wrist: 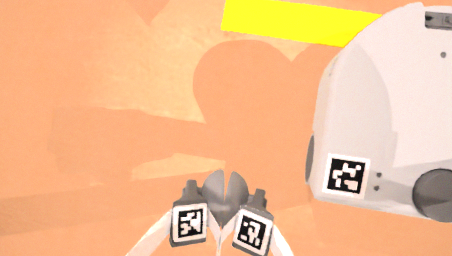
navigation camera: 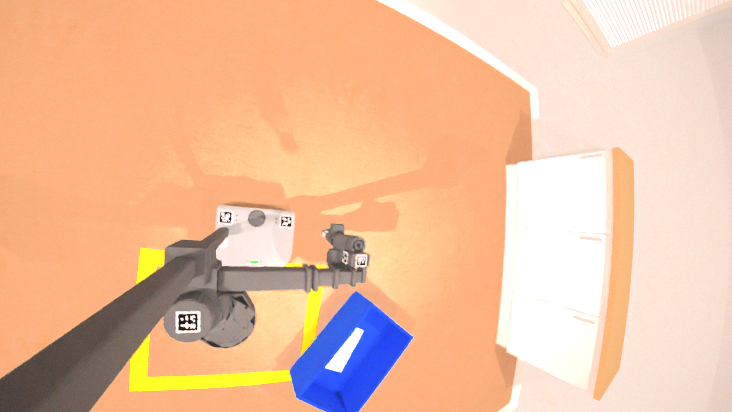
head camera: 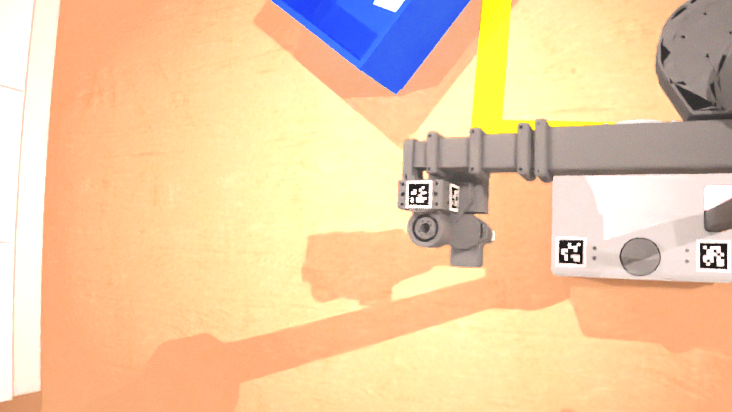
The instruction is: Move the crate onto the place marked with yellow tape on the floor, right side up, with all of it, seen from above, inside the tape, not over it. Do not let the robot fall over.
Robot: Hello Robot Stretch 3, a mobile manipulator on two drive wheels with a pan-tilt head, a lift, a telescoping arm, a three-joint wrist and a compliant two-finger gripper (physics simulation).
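Pixels of known places: gripper, fingertip midpoint: (wrist: 225,189); robot's base, origin of the base link: (wrist: 391,166) (navigation camera: 256,217) (head camera: 637,254).
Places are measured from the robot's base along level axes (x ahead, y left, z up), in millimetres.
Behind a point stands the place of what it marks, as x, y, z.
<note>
The blue crate (head camera: 409,46) @(-491, -516, 105) (navigation camera: 320,353) @(-695, -349, 136) stands right side up on the floor, turned at an angle to the tape, with a white patch inside. It lies mostly outside the yellow tape square (head camera: 490,71) @(-442, -339, 1) (navigation camera: 220,380) @(-868, 149, 1) (wrist: 290,22) @(-270, -241, 1); in the navigation view its corner hides the square's lower right corner. Whether it overlaps the tape on the floor I cannot tell. My gripper (wrist: 225,189) @(-21, -270, 363) is shut and empty, its fingertips almost touching. In the head view the wrist hides the fingers; the wrist is beside the base, away from the crate. The crate does not show in the wrist view.
My base (head camera: 604,266) @(25, -66, 160) (navigation camera: 256,245) @(-116, -7, 160) (wrist: 360,120) @(-85, -124, 160) is at the tape square's edge, and the arm (head camera: 614,148) @(-101, -42, 723) (navigation camera: 266,278) @(-98, -18, 723) reaches across that side. A white cabinet (navigation camera: 563,194) @(344, -2081, 539) with a wooden top stands by the wall, beyond the crate. A slatted panel (navigation camera: 650,20) @(1662, -2283, 1133) shows at the upper right.
</note>
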